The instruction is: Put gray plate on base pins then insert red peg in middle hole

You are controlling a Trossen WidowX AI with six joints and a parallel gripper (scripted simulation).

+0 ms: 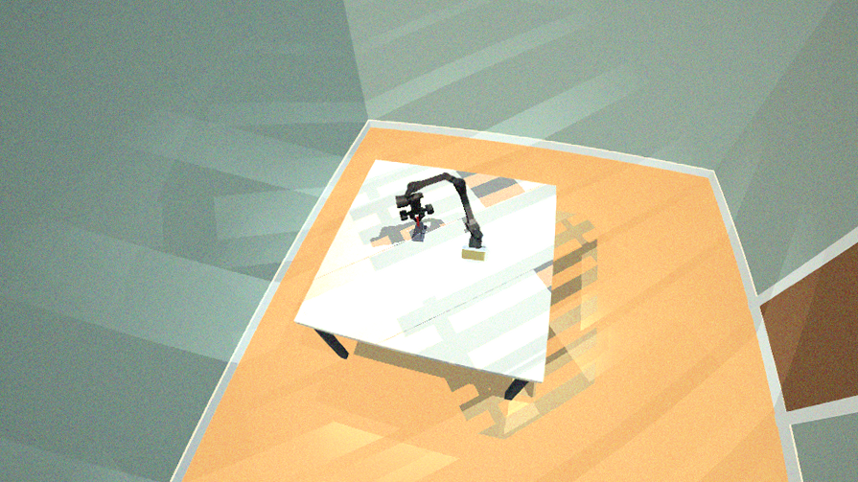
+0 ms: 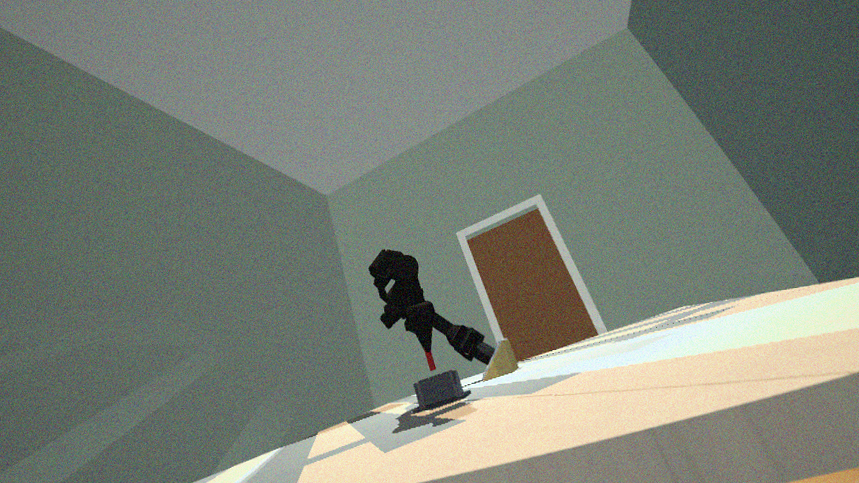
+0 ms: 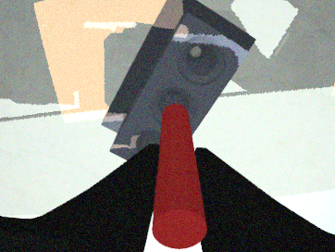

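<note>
My gripper tip is 7 cm above the gray plate. The rest, counted from my gripper tip: red peg: right at my gripper tip; then dark flat base: 11 cm below.
</note>
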